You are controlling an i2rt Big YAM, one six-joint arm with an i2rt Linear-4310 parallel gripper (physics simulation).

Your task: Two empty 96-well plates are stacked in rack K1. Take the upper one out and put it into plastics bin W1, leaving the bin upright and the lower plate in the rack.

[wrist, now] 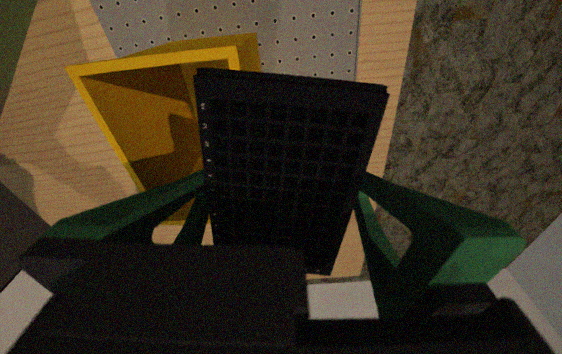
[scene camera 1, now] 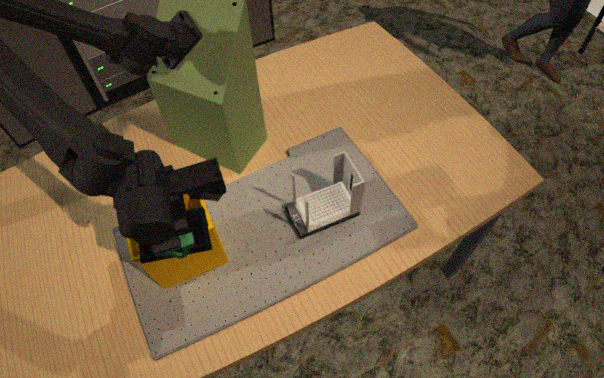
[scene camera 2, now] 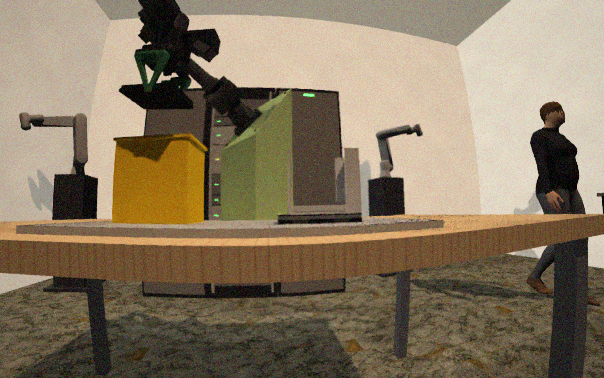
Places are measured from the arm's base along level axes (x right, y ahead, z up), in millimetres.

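Pixels of known places: gripper, fingertip midpoint: point(wrist: 281, 177) point(scene camera 1: 177, 236) point(scene camera 2: 159, 101); arm's base at its link origin: point(scene camera 1: 178, 40) point(scene camera 2: 249, 123).
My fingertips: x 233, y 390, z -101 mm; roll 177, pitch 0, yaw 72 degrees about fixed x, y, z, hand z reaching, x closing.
Observation:
Ahead of a thing's pixels: the offset from my fingertips to its top centre. Level surfaces: height alone.
My gripper point(scene camera 1: 175, 239) point(scene camera 2: 163, 89) point(wrist: 281, 177) is shut on a black 96-well plate @[dx +5, dy -2, dz +27 mm] point(scene camera 1: 201, 231) point(scene camera 2: 157, 98) point(wrist: 295, 145), with a green finger at each long side. The plate hangs above the rim of the yellow bin W1 @[dx +4, dy -95, dz -63 mm] point(scene camera 1: 175, 272) point(scene camera 2: 155, 187) point(wrist: 150, 60), apart from it. In the wrist view the plate overlaps the right part of the bin's opening. The bin stands upright; its label does not show. A white lower plate @[dx -334, dy +19, dz -208 mm] point(scene camera 1: 327, 205) lies in rack K1 @[dx -324, dy +17, dz -100 mm] point(scene camera 1: 356, 195) point(scene camera 2: 353, 182), between its pale uprights.
The bin and rack stand on a grey perforated board @[dz -243 mm] point(scene camera 1: 250, 290) point(scene camera 2: 240, 228) point(wrist: 305, 30) on a wooden table point(scene camera 1: 450, 150) point(scene camera 2: 240, 260). A tall green block point(scene camera 1: 240, 100) point(scene camera 2: 245, 170) stands behind the board. My arm's dark links hang over the left side in the first scene view.

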